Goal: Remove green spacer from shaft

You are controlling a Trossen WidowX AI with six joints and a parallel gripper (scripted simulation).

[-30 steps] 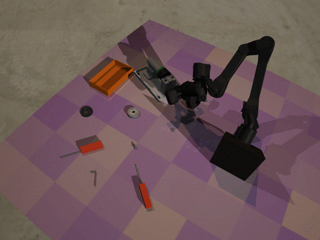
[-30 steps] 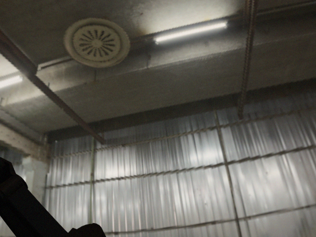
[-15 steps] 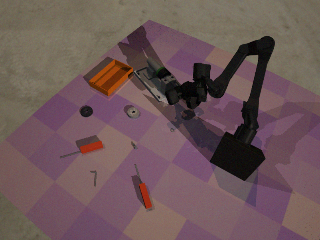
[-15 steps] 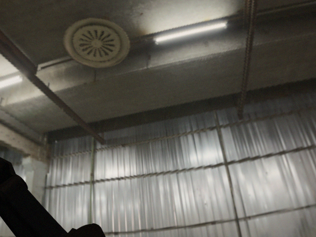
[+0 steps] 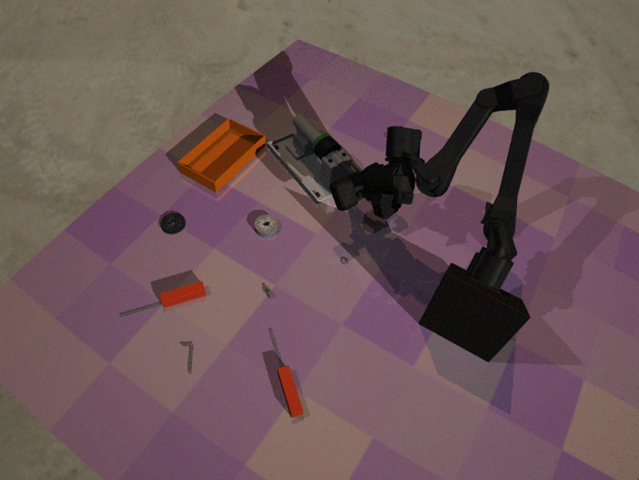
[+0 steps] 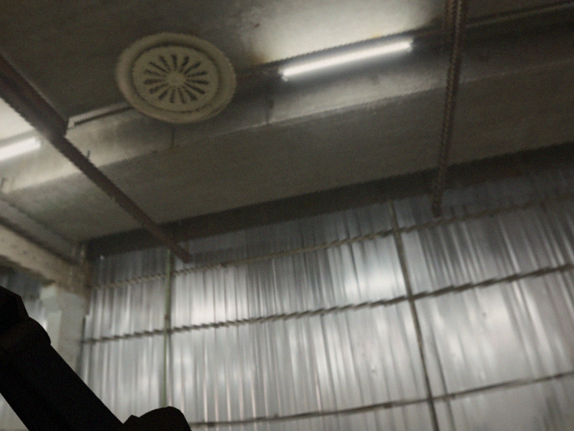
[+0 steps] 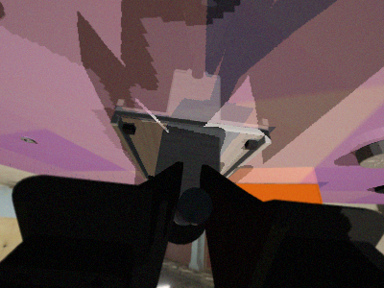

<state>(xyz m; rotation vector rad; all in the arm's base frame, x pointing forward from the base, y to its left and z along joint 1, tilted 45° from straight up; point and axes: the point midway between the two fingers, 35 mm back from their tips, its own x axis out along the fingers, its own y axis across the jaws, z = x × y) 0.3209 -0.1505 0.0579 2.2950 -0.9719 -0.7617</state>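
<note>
Right now my gripper tip is 110 mm short of the green spacer, 50 mm to the left of it and 20 mm below it. The rest, counted from my gripper tip: orange tray 330 mm ahead, 50 mm below, 40 mm to the left; then silver gear 180 mm to the left, 120 mm ahead, 50 mm below.
</note>
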